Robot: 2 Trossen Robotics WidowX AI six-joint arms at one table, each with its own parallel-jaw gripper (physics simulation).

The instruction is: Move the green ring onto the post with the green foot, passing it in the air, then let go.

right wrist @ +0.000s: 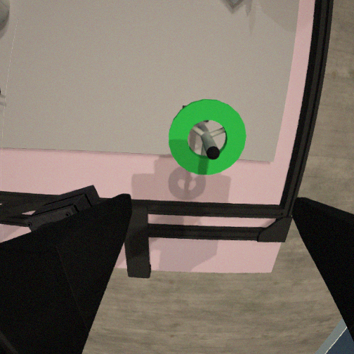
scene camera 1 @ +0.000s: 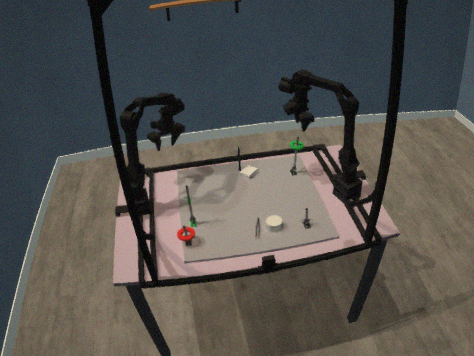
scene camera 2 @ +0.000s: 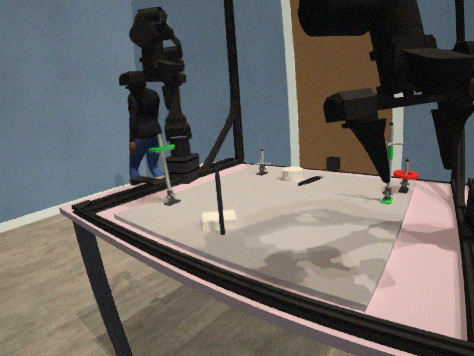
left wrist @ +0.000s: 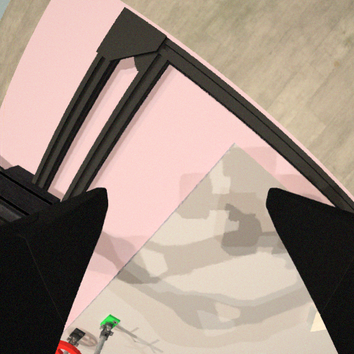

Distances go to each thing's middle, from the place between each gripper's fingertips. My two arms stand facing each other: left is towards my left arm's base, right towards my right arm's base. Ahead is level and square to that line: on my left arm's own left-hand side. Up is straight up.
I see the green ring (right wrist: 205, 109) 10 cm below my right hand, 1 cm to the left of it and 1 cm ahead of it.
I see my left gripper 61 cm to the left of the green ring, 5 cm past it and 1 cm above it.
